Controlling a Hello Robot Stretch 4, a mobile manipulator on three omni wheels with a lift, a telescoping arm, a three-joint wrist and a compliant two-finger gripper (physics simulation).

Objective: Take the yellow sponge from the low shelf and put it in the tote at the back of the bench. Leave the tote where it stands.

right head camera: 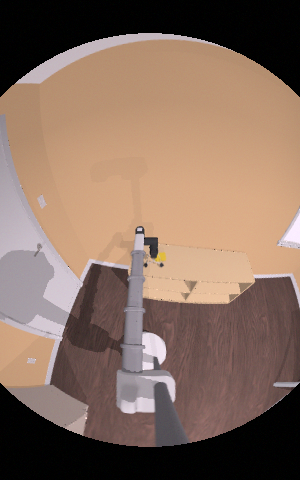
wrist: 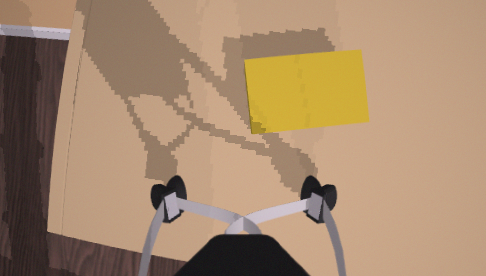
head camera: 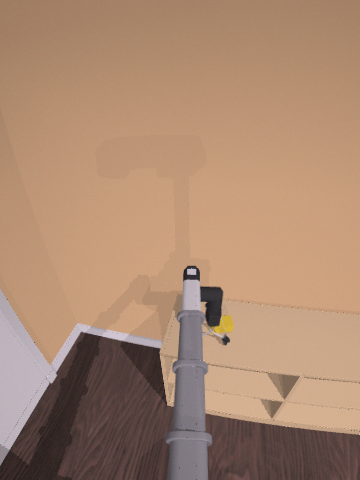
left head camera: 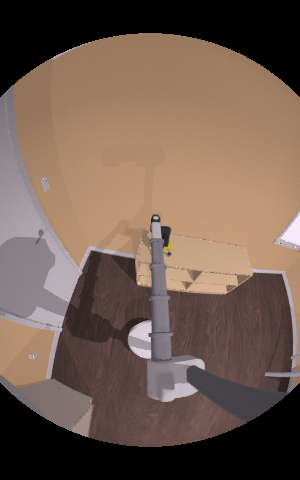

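Seen in the pictures: gripper, fingertip midpoint: [right head camera: 153,266] [wrist: 243,191] [head camera: 210,342]; robot's base, origin of the base link: [right head camera: 145,349] [left head camera: 147,338].
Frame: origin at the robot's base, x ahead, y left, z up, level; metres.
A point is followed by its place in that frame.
The yellow sponge [head camera: 226,324] {x 0.788, y -0.163, z 0.627 m} [left head camera: 170,246] {x 0.783, y -0.175, z 0.622 m} [right head camera: 160,257] {x 0.782, y -0.152, z 0.622 m} [wrist: 307,92] {x 0.805, y -0.142, z 0.627 m} lies flat on the top board of the low wooden shelf [head camera: 290,340] {x 0.727, y -0.459, z 0.582 m} [left head camera: 215,252] {x 0.748, y -0.651, z 0.582 m} [right head camera: 210,265] {x 0.698, y -0.614, z 0.582 m} [wrist: 425,175] {x 0.724, y -0.283, z 0.582 m}, toward its left end. My gripper [right head camera: 153,265] {x 0.714, y -0.088, z 0.589 m} [wrist: 243,191] {x 0.714, y -0.088, z 0.589 m} is open and empty above the same board. In the wrist view the sponge lies beyond the fingertips, right of the middle between them, apart from both fingers. In the head view my wrist partly covers the sponge, and one fingertip is hard to make out. The tote and the bench do not show in these views.
My arm [head camera: 189,400] {x 0.300, y -0.001, z 1.006 m} [left head camera: 160,310] {x 0.175, y -0.001, z 1.009 m} [right head camera: 133,325] {x 0.163, y -0.005, z 1.010 m} reaches out over the shelf's left end. An orange wall [head camera: 250,200] {x 1.003, y -0.240, z 1.143 m} stands behind the shelf. Open compartments face the dark wood floor [head camera: 115,425] {x 0.527, y 0.426, z -0.028 m}. A pale box-like piece of furniture [left head camera: 60,400] [right head camera: 55,405] stands at the lower left.
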